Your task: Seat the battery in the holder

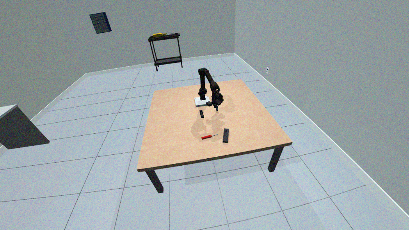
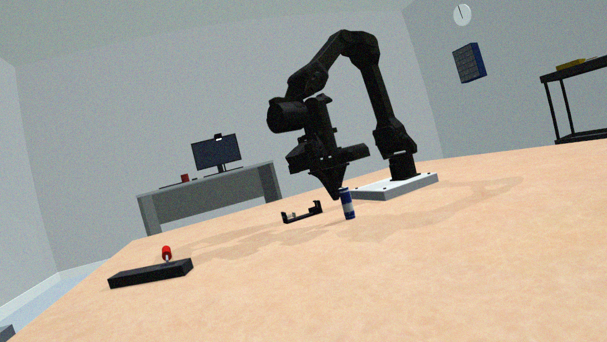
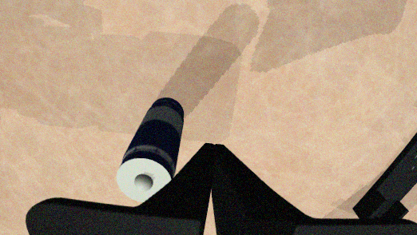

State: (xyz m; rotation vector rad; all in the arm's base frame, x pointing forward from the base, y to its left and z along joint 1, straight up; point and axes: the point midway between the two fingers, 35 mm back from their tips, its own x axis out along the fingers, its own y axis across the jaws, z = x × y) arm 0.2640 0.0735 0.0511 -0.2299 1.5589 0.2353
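The battery is 2 cm to the left of my gripper tip, 1 cm below it and 1 cm behind it. Round my gripper tip: red-handled screwdriver (36 cm ahead, 16 cm to the right, 3 cm below).
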